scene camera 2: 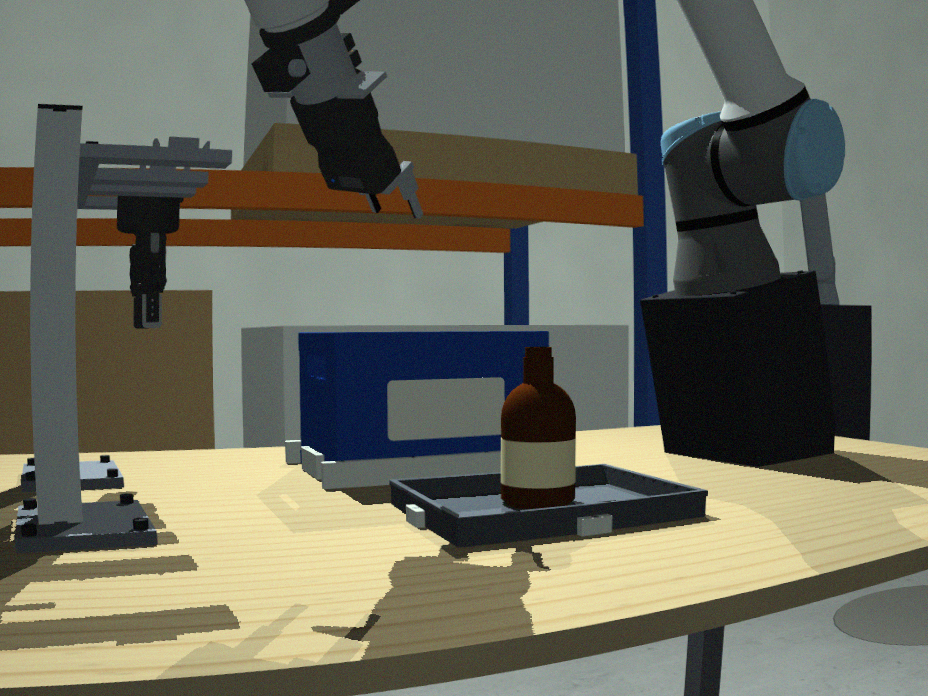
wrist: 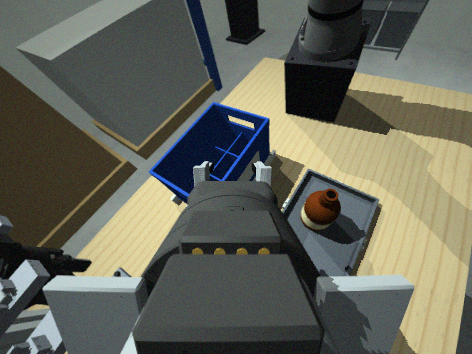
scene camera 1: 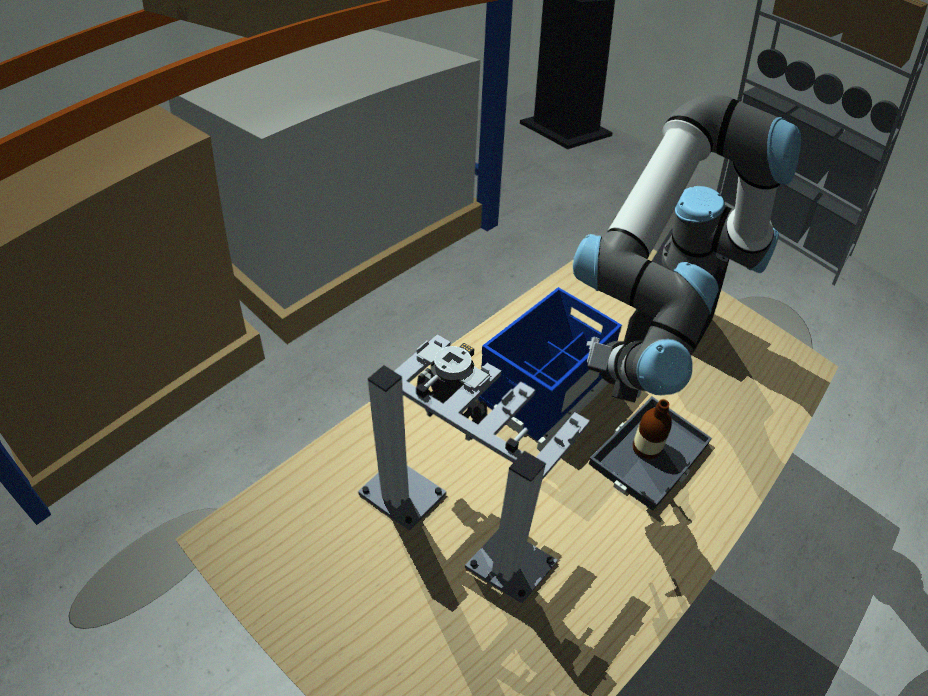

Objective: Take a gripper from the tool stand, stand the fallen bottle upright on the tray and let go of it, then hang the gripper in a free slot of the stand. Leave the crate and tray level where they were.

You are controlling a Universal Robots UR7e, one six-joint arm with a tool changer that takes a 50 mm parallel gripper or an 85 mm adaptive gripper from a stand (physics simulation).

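Where they show: arm's base at its link origin: (scene camera 2: 728, 284) (wrist: 327, 40) (scene camera 1: 689, 262).
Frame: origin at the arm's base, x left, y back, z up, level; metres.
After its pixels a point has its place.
The brown bottle (scene camera 1: 652, 433) {y -0.392, x 0.238, z -0.140 m} (scene camera 2: 538, 427) {y -0.372, x 0.258, z -0.153 m} (wrist: 321, 210) {y -0.382, x 0.226, z -0.118 m} stands upright on the tray (scene camera 1: 625, 449) {y -0.404, x 0.192, z -0.233 m} (scene camera 2: 644, 511) {y -0.295, x 0.330, z -0.226 m} (wrist: 330, 257) {y -0.421, x 0.303, z -0.233 m}, its cream label facing outward. The tray lies flat on the table. My gripper (scene camera 2: 395, 208) (wrist: 232, 172) is on the arm, tilted and high above the table, on the stand's side of the bottle. Its fingers are apart with nothing between them. In scene camera 1 the wrist mostly hides it. The tool stand (scene camera 1: 389, 449) {y -0.898, x 0.006, z -0.024 m} (scene camera 2: 56, 314) {y -0.808, x 0.268, z -0.046 m} holds another gripper (scene camera 2: 148, 254) in one slot; its slot nearer the tray is free.
The blue crate (scene camera 1: 539, 404) {y -0.543, x 0.030, z -0.124 m} (scene camera 2: 341, 404) {y -0.533, x 0.051, z -0.145 m} (wrist: 185, 155) {y -0.470, x -0.140, z -0.116 m} stands level between the stand and the robot base (scene camera 2: 742, 367) {y -0.042, x 0.099, z -0.109 m} (wrist: 317, 92) {y -0.061, x 0.030, z -0.111 m}, beside the tray. In the wrist view, the hanging gripper and part of the stand show at the lower left. Large boxes and a rack stand beyond the table.
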